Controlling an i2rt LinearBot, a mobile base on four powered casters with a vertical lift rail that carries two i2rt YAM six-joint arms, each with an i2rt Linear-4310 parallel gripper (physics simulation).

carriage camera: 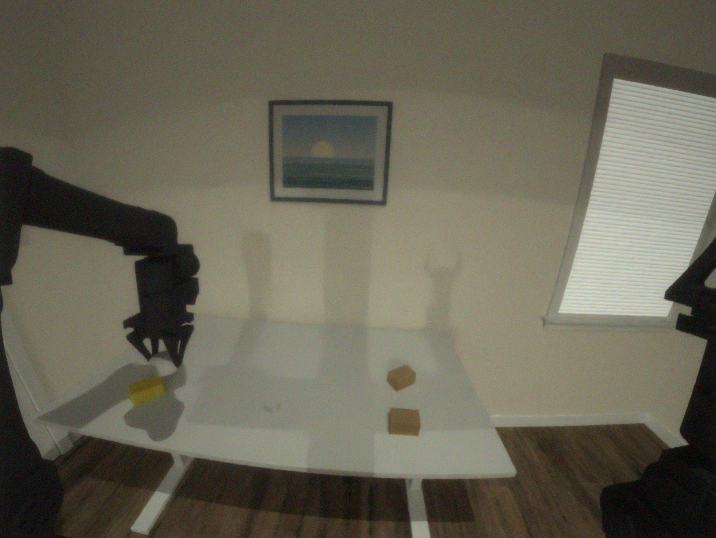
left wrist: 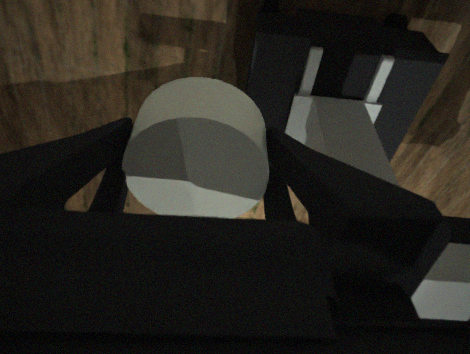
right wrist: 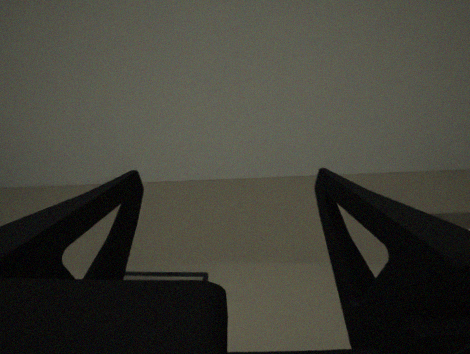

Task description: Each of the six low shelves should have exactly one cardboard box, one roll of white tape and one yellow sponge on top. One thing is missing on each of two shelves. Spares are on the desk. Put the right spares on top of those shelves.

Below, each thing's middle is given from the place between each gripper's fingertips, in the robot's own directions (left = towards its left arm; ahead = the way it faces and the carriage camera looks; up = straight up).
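Looking at the framed sunset picture (carriage camera: 329, 151), I find that my right gripper is now 430 mm to the right of it, 1100 mm short of it and 140 mm below it.
My left hand is 24 cm to the left of the framed sunset picture, 85 cm short of it and 48 cm below it.
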